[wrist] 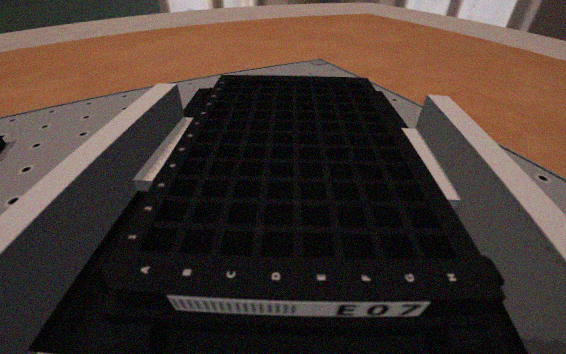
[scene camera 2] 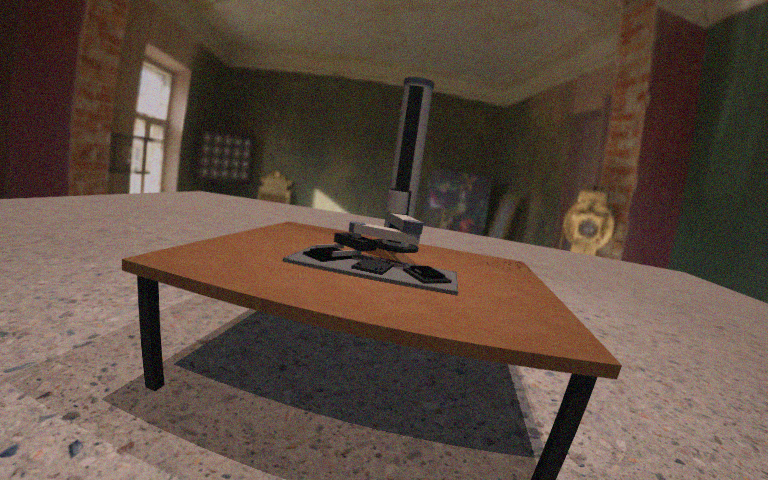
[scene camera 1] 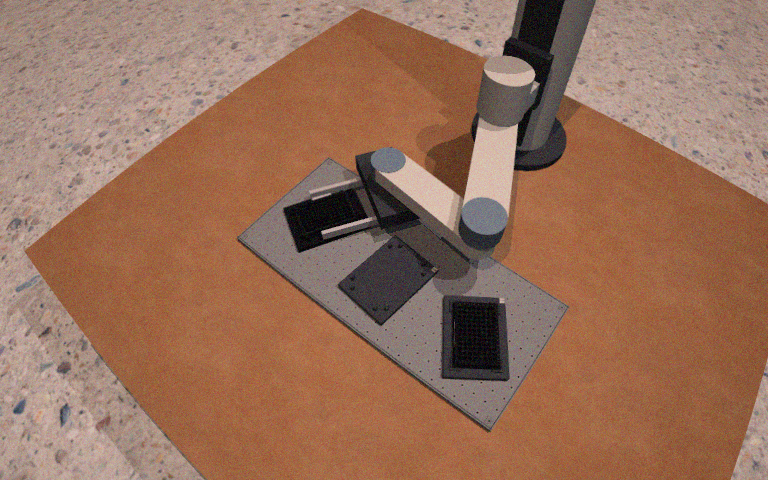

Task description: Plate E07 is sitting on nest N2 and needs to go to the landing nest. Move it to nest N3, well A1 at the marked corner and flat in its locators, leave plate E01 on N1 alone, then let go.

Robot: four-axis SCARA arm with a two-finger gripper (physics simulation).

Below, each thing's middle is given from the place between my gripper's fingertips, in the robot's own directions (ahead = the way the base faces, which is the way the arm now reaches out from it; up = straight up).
Now: hand 20 mm short of the nest N3 (scene camera 1: 382, 284), 210 mm to the right of it and 10 mm above it.
